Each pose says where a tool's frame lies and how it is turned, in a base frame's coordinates. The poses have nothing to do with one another.
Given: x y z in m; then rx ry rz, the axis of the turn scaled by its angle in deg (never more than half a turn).
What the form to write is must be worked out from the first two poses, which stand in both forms.
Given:
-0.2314 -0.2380 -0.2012 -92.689 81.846 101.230
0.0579 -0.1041 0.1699 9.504 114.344 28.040
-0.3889 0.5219 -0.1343 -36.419 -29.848 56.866
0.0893 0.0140 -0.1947 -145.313 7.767 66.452
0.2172 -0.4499 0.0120 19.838 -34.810 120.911
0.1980 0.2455 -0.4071 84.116 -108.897 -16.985
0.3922 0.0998 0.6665 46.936 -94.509 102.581
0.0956 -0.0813 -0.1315 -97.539 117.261 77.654
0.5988 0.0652 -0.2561 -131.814 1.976 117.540
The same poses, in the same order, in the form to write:
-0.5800 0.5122 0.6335 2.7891 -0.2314 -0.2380 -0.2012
0.0805 0.9681 0.2374 2.0615 0.0579 -0.1041 0.1699
-0.4933 -0.4043 0.7702 1.2886 -0.3889 0.5219 -0.1343
-0.9083 0.0486 0.4154 2.7921 0.0893 0.0140 -0.1947
0.1557 -0.2733 0.9492 2.2231 0.2172 -0.4499 0.0120
0.6067 -0.7854 -0.1225 2.4198 0.1980 0.2455 -0.4071
0.3189 -0.6422 0.6970 2.5685 0.3922 0.0998 0.6665
-0.5699 0.6851 0.4537 2.9872 0.0956 -0.0813 -0.1315
-0.7463 0.0112 0.6655 3.0826 0.5988 0.0652 -0.2561

